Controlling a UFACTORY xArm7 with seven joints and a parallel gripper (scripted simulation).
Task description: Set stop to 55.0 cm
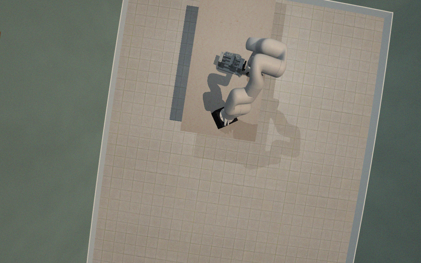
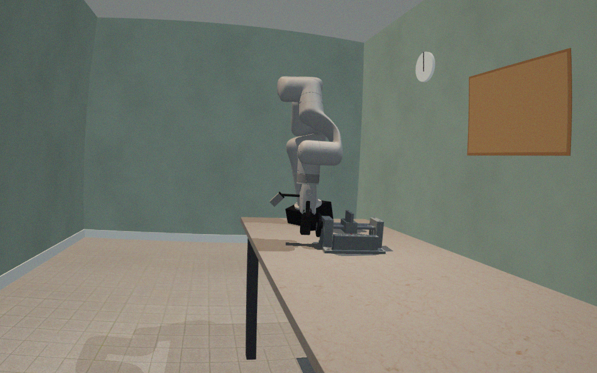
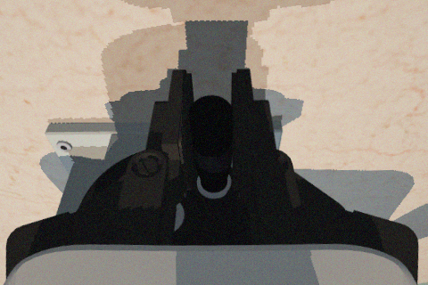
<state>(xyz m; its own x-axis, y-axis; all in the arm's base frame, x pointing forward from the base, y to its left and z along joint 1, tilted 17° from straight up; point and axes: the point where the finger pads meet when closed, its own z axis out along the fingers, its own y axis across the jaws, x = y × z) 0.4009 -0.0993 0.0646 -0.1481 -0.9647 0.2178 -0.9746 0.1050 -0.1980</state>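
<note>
The black handwheel is 2 cm to the left of my hand and 1 cm ahead of it. The rest, counted from my hand: crank handle (1 cm to the left); then stop block (14 cm to the left, 5 cm ahead, 3 cm above).
</note>
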